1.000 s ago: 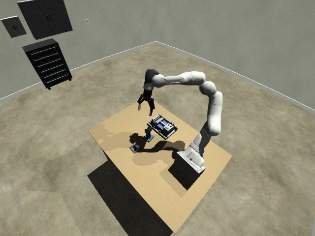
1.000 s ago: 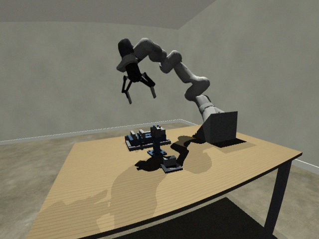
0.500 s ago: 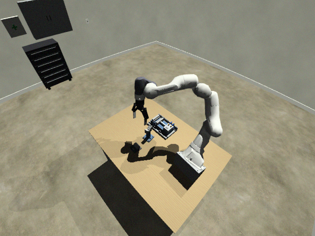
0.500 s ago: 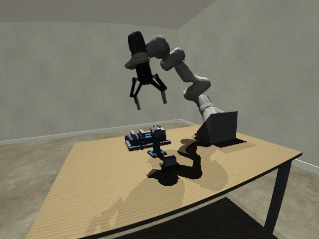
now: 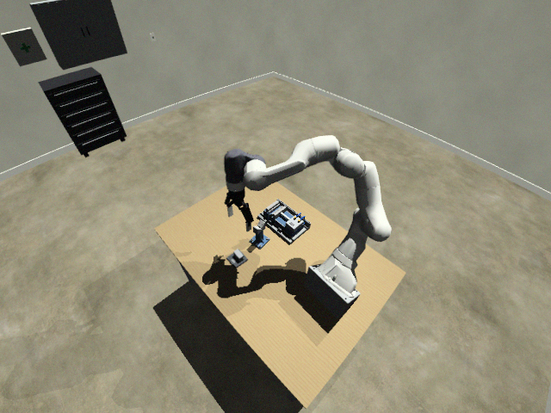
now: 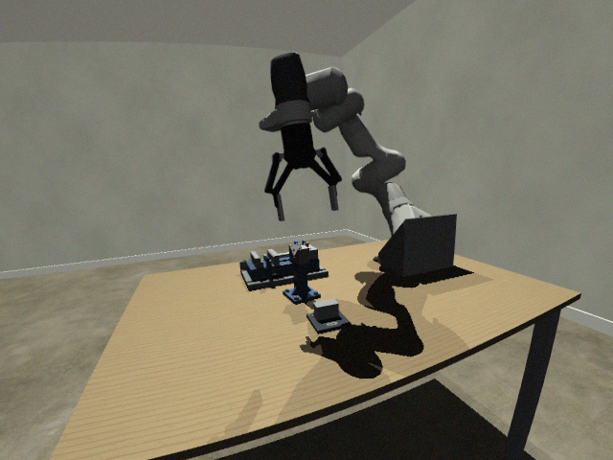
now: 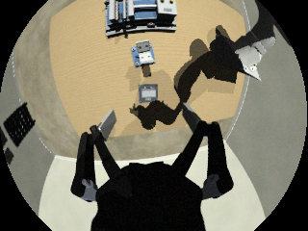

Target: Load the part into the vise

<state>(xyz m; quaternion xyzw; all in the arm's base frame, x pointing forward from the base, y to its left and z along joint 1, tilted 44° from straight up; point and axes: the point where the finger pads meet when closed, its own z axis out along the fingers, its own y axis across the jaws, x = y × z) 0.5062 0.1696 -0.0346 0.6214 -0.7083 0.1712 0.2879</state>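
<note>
My gripper is now 20 mm past the part, 40 mm to the right of it and 250 mm above it.
</note>
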